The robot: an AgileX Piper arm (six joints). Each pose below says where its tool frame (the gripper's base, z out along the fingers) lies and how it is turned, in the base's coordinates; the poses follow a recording.
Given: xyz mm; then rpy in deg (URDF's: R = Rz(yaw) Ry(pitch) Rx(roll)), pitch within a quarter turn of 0, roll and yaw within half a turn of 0.
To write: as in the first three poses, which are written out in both.
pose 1, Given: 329 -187 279 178.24 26.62 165.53
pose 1, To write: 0.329 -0.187 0.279 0.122 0.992 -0.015 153.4
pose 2, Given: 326 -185 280 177.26 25.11 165.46
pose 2, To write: 0.326 -0.185 0.280 0.121 0.993 -0.004 154.8
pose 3, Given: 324 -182 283 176.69 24.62 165.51
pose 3, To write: 0.324 -0.182 0.283 0.120 0.993 0.001 155.2
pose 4, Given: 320 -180 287 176.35 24.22 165.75
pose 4, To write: 0.320 -0.180 0.287 0.117 0.993 0.005 155.5
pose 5, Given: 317 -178 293 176.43 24.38 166.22
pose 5, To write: 0.317 -0.178 0.293 0.113 0.994 0.005 155.4
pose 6, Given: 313 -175 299 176.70 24.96 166.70
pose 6, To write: 0.313 -0.175 0.299 0.109 0.994 0.003 154.8
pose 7, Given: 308 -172 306 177.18 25.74 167.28
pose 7, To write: 0.308 -0.172 0.306 0.105 0.994 -0.001 154.1
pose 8, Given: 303 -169 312 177.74 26.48 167.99
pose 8, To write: 0.303 -0.169 0.312 0.100 0.995 -0.005 153.4
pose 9, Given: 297 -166 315 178.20 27.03 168.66
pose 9, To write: 0.297 -0.166 0.315 0.095 0.995 -0.008 152.9
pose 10, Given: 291 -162 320 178.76 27.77 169.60
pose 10, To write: 0.291 -0.162 0.320 0.088 0.996 -0.012 152.2
